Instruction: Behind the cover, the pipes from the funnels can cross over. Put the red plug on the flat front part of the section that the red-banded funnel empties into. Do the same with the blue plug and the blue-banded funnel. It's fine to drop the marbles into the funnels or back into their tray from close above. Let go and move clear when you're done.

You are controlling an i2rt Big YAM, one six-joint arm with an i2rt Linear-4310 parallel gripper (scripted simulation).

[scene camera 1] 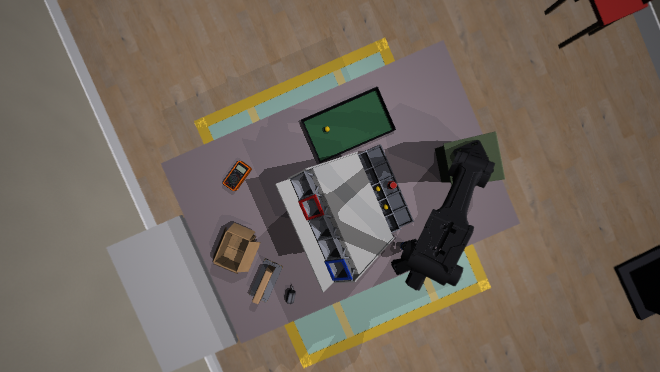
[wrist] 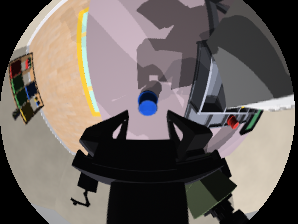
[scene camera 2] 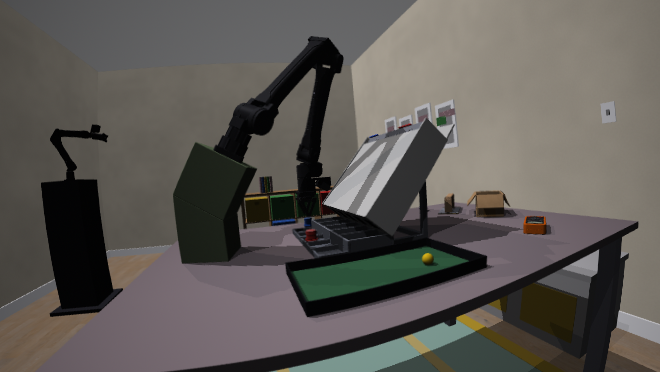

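Labels:
In scene camera 1 I can see a cardboard box, and scene camera 2 shows me the box as well. In the wrist view the box is out of frame. Where I see the box (scene camera 1: 246, 229) is the same spot as on the box (scene camera 2: 487, 205).

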